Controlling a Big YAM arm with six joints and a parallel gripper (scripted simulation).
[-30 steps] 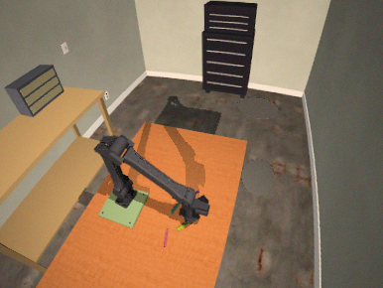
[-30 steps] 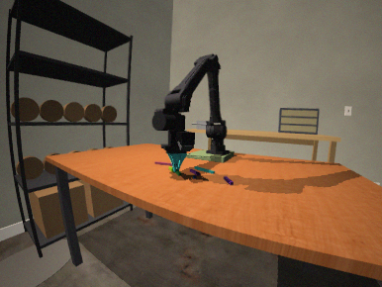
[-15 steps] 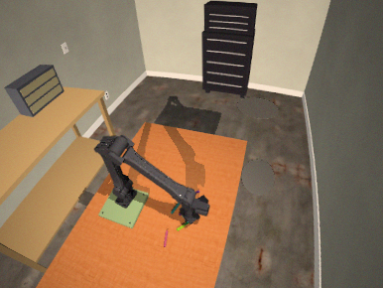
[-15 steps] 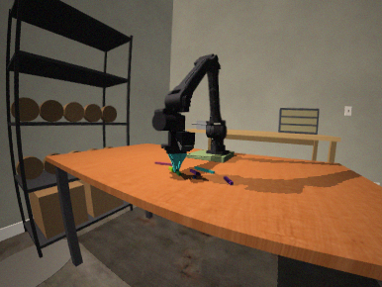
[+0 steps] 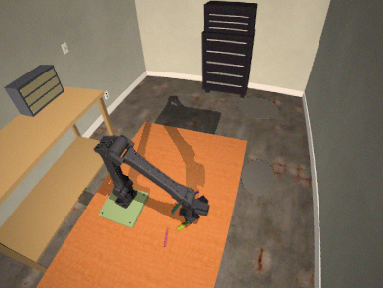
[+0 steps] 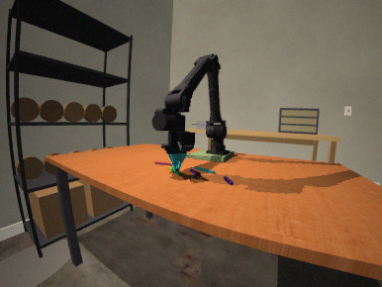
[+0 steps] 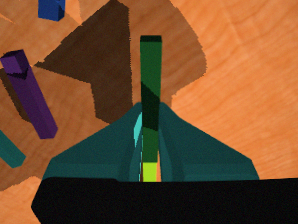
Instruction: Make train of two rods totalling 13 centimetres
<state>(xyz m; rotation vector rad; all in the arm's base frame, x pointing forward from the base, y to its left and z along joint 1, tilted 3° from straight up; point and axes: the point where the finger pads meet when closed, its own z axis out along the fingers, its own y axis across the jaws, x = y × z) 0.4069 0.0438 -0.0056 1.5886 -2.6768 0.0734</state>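
Now: the green rod 1 cm below my hand. From my hand the other things lie so: tiny blue rod: 7 cm to the left, 2 cm below, 2 cm behind; then turquoise rod: 11 cm behind, 5 cm to the left, 2 cm below; then lime rod: 6 cm to the right, 3 cm behind, 2 cm below.
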